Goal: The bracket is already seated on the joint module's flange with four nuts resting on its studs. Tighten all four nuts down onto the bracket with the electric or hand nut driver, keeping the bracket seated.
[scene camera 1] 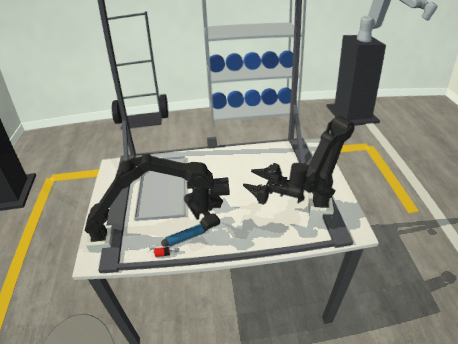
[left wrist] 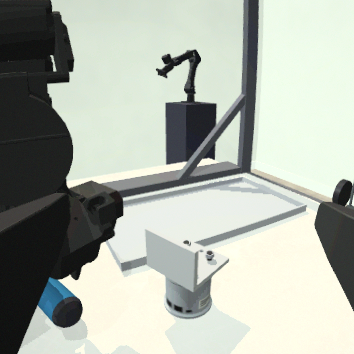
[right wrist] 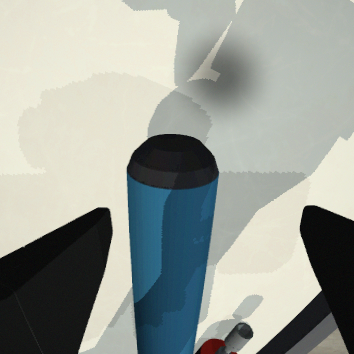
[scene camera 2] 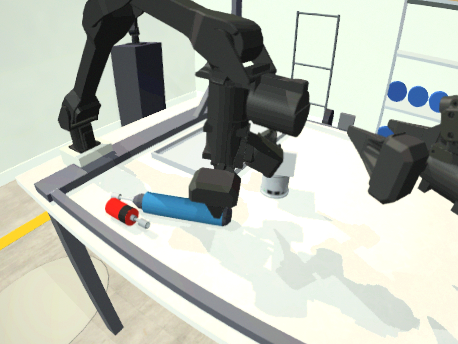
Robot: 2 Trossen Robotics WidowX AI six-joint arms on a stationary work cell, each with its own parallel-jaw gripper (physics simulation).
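Where they show: left gripper, fingertip midpoint: [scene camera 1: 247, 177] [left wrist: 197, 211] [scene camera 2: 370, 125]; right gripper, fingertip midpoint: [scene camera 1: 202, 225] [left wrist: 49, 293] [right wrist: 207, 219]; left arm's base, link origin: [scene camera 1: 321, 202]; right arm's base, link origin: [scene camera 1: 98, 235] [scene camera 2: 84, 145].
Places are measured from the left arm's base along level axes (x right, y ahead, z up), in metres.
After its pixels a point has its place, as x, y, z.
The grey joint module [scene camera 2: 275, 186] @[-0.040, 0.470, -0.012] [left wrist: 188, 300] @[-0.025, 0.460, -0.012] stands upright with the pale bracket [scene camera 2: 288, 164] @[-0.035, 0.450, 0.046] [left wrist: 171, 257] @[-0.044, 0.464, 0.050] on top. Two nuts [left wrist: 210, 256] @[0.007, 0.477, 0.032] [left wrist: 187, 243] @[-0.012, 0.508, 0.035] show on it; the others are hidden. The blue electric driver [scene camera 1: 184, 234] @[-0.219, 0.542, -0.003] [scene camera 2: 170, 207] @[-0.232, 0.550, -0.008] [left wrist: 62, 300] @[-0.166, 0.480, 0.000] [right wrist: 172, 245] @[-0.182, 0.504, 0.001] lies on the table. The red hand driver [scene camera 1: 161, 252] @[-0.311, 0.615, -0.012] [scene camera 2: 115, 209] @[-0.311, 0.615, -0.011] [right wrist: 212, 346] @[-0.286, 0.591, -0.031] lies beside its nose. My right gripper [right wrist: 207, 219] @[-0.178, 0.478, 0.015] is open and low over the blue driver's black rear end, a finger on either side of the handle in its wrist view. My left gripper [scene camera 1: 248, 179] @[-0.076, 0.309, 0.182] is open and empty, above the table.
A shallow grey tray [scene camera 1: 160, 218] @[-0.115, 0.675, -0.036] [left wrist: 124, 265] @[-0.087, 0.573, -0.031] lies behind the module. A dark frame bar [scene camera 1: 225, 257] @[-0.301, 0.372, -0.020] [scene camera 2: 150, 255] @[-0.313, 0.488, -0.020] runs along the table edge beside the drivers. My right forearm and wrist [scene camera 1: 172, 166] @[-0.205, 0.545, 0.322] [scene camera 2: 225, 115] @[-0.194, 0.451, 0.179] hang over the tray and near the module.
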